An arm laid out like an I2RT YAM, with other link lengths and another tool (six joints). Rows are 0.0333 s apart.
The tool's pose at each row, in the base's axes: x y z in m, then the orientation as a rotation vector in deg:
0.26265 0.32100 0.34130 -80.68 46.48 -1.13
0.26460 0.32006 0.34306 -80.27 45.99 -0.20
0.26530 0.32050 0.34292 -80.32 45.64 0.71
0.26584 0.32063 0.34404 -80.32 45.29 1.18
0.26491 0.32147 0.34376 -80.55 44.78 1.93
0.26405 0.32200 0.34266 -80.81 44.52 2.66
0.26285 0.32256 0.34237 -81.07 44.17 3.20
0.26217 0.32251 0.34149 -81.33 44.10 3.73
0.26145 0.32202 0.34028 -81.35 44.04 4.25
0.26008 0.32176 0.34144 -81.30 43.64 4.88
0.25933 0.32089 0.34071 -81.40 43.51 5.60
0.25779 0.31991 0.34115 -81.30 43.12 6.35
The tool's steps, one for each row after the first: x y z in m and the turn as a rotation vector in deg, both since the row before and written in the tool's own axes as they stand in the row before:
0.00102 -0.00260 0.00009 0.16 -0.94 0.43
0.00039 -0.00010 0.00074 -0.28 -0.75 0.35
-0.00022 -0.00119 0.00033 -0.10 -0.51 0.09
-0.00092 0.00084 0.00030 -0.37 -0.74 0.11
-0.00032 0.00146 0.00011 -0.43 -0.55 0.23
-0.00099 0.00092 -0.00004 -0.36 -0.50 0.06
-0.00005 0.00107 -0.00031 -0.40 -0.30 0.21
0.00027 0.00129 -0.00070 -0.18 -0.33 0.28
-0.00154 -0.00038 -0.00088 -0.11 -0.64 0.17
0.00014 0.00082 -0.00108 -0.31 -0.47 0.34
-0.00105 0.00020 -0.00155 -0.11 -0.71 0.27

